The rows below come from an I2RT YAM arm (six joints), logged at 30 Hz.
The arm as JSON. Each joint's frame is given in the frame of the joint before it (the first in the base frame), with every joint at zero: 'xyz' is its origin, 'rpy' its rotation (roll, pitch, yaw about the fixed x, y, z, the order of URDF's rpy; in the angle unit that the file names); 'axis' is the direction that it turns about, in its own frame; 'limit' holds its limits. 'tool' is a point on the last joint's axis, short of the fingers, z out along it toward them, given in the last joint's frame.
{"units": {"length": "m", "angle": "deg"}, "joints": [
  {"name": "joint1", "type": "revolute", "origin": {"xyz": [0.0, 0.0, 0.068], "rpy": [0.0, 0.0, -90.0]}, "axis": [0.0, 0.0, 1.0], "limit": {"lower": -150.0, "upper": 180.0}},
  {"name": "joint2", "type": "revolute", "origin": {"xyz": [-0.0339, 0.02, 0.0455], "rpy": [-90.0, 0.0, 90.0]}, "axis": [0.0, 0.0, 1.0], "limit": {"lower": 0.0, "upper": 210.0}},
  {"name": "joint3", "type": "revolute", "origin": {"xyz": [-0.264, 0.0, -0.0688], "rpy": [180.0, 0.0, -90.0]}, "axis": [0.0, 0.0, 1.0], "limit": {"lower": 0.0, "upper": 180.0}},
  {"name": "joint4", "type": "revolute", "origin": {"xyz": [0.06, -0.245, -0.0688], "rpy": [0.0, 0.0, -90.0]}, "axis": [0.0, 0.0, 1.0], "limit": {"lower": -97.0, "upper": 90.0}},
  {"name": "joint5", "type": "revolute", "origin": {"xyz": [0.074, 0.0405, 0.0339], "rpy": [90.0, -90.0, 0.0]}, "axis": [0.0, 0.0, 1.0], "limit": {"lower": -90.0, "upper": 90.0}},
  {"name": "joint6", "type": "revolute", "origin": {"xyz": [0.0, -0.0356, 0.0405], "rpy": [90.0, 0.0, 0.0]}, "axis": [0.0, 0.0, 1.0], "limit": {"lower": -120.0, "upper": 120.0}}
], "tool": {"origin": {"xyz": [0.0, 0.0, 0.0], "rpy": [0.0, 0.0, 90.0]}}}
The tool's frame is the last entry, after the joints.
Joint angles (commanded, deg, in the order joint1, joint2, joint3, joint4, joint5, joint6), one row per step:
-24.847, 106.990, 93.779, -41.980, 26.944, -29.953
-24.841, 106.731, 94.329, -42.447, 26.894, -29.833
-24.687, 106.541, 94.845, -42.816, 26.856, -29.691
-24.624, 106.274, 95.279, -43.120, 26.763, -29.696
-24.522, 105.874, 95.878, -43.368, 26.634, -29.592
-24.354, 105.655, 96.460, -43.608, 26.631, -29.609
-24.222, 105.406, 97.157, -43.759, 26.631, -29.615
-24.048, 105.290, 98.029, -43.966, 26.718, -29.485
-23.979, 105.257, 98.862, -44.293, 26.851, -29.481
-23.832, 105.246, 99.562, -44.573, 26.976, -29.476
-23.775, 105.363, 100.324, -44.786, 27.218, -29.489
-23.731, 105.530, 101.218, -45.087, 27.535, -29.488
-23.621, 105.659, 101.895, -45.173, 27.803, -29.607
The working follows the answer.
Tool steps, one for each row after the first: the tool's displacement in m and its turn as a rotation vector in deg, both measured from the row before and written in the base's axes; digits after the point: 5 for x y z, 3 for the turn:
-0.00058, 0.00035, 0.00426, -0.074, -0.403, -0.053
0.00013, 0.00117, 0.00371, -0.073, -0.408, 0.073
-0.00041, 0.00074, 0.00384, -0.098, -0.389, 0.121
-0.00044, 0.00108, 0.00569, -0.187, -0.792, 0.103
0.00017, 0.00123, 0.00441, -0.235, -0.501, 0.182
0.00014, 0.00097, 0.00535, -0.329, -0.721, 0.136
0.00066, 0.00100, 0.00538, -0.340, -0.768, 0.029
0.00032, 0.00031, 0.00448, -0.312, -0.453, -0.018
0.00054, 0.00082, 0.00365, -0.261, -0.358, 0.064
0.00074, -0.00003, 0.00323, -0.348, -0.312, -0.090
0.00078, -0.00019, 0.00353, -0.392, -0.293, -0.162
0.00098, 0.00027, 0.00283, -0.412, -0.263, 0.015

Tool pose at each row, in the base's axes (x y z in m, rotation vector in deg; rounded; the steps above come from the unrounded poses):
0.36502, -0.18680, 0.28158, 4.640, 152.603, -54.343
0.36444, -0.18646, 0.28584, 4.876, 152.210, -54.342
0.36457, -0.18528, 0.28955, 4.947, 151.787, -54.298
0.36416, -0.18454, 0.29339, 4.939, 151.359, -54.278
0.36371, -0.18346, 0.29908, 5.114, 150.523, -54.263
0.36389, -0.18223, 0.30349, 5.042, 149.914, -54.366
0.36403, -0.18127, 0.30884, 5.105, 149.066, -54.541
0.36469, -0.18026, 0.31422, 5.326, 148.191, -54.751
0.36500, -0.17995, 0.31870, 5.471, 147.625, -55.028
0.36555, -0.17912, 0.32235, 5.480, 147.155, -55.236
0.36629, -0.17915, 0.32558, 5.642, 146.712, -55.623
0.36707, -0.17934, 0.32912, 5.876, 146.275, -56.096
0.36804, -0.17908, 0.33195, 5.864, 145.821, -56.535

